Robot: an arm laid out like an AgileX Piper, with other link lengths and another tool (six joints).
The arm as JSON. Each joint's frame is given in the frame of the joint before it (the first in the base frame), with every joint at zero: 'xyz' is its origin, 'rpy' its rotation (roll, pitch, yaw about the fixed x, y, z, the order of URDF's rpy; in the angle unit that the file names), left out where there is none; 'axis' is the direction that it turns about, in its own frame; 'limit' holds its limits. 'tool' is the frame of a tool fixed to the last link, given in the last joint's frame.
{
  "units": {
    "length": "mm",
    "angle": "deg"
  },
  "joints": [
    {
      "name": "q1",
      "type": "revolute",
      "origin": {
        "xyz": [
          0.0,
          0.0,
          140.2
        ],
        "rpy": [
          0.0,
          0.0,
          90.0
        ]
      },
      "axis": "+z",
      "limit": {
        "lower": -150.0,
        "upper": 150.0
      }
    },
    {
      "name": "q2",
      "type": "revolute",
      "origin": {
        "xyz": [
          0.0,
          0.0,
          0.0
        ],
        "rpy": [
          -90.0,
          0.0,
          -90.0
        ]
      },
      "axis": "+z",
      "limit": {
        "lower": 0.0,
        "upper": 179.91
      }
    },
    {
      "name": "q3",
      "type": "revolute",
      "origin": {
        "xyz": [
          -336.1,
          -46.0,
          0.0
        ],
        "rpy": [
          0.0,
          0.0,
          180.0
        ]
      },
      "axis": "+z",
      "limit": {
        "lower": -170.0,
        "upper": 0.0
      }
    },
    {
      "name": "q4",
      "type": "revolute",
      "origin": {
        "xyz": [
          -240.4,
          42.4,
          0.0
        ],
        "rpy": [
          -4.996,
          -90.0,
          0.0
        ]
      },
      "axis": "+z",
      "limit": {
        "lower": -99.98,
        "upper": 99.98
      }
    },
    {
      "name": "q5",
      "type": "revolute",
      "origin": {
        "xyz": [
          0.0,
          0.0,
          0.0
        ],
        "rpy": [
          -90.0,
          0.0,
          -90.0
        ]
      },
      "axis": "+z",
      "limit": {
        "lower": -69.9,
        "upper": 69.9
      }
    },
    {
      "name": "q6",
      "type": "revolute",
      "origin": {
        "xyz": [
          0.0,
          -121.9,
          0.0
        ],
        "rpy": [
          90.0,
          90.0,
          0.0
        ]
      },
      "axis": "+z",
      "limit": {
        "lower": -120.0,
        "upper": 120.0
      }
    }
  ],
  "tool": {
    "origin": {
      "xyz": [
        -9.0,
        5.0,
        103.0
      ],
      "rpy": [
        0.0,
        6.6,
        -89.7
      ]
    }
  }
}
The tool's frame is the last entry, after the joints.
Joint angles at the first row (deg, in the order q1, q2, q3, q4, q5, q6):
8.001 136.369 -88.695 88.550 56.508 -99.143
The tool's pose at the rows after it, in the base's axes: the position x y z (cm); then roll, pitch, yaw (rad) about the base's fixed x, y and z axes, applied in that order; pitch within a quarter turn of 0, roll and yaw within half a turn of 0:
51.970, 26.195, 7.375, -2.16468, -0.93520, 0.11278
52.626, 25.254, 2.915, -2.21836, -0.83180, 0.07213
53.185, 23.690, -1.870, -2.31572, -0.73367, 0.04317
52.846, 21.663, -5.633, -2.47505, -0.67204, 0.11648
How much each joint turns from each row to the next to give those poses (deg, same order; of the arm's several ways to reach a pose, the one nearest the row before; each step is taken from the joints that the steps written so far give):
-0.064 2.618 0.000 0.549 -2.084 2.617
-0.050 3.715 0.001 0.453 -4.369 2.966
-0.060 3.462 -0.002 -0.287 -6.184 3.451
-0.062 1.667 0.003 -5.787 -6.247 4.043

